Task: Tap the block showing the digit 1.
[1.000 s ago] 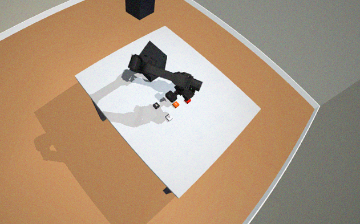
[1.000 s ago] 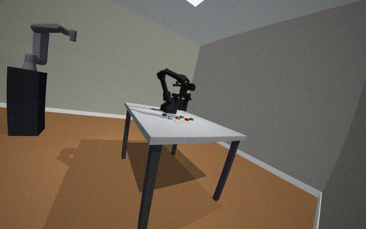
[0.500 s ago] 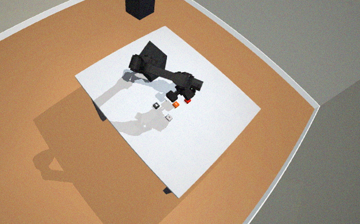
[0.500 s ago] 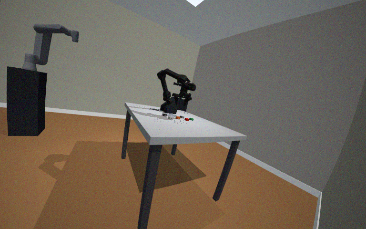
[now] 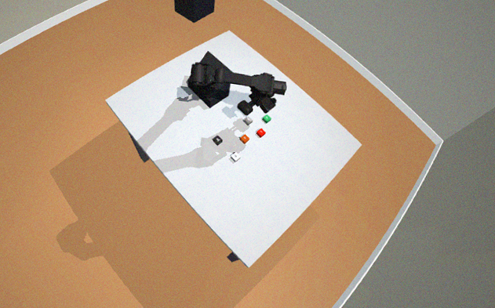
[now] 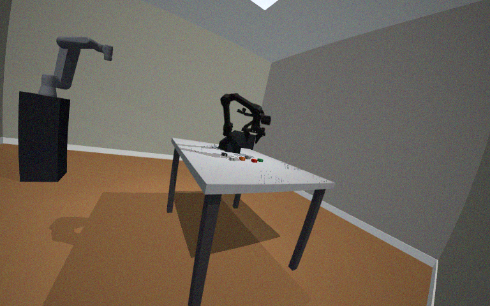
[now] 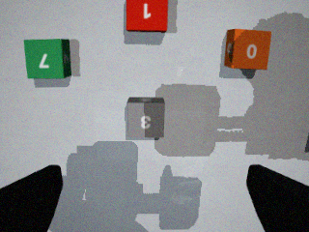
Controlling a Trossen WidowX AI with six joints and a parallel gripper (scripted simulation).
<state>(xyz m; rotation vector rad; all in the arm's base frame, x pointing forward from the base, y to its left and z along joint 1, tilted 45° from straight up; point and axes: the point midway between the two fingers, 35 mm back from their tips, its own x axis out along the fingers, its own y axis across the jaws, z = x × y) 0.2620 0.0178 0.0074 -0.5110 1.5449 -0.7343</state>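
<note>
Right now the red block is 12 cm below my gripper tip and 8 cm ahead of it. The rest, counted from my gripper tip: grey block: 12 cm below, 1 cm to the left, 1 cm behind; then orange block: 12 cm below, 9 cm to the right, 4 cm ahead; then green block: 12 cm below, 8 cm to the left, 5 cm ahead.
</note>
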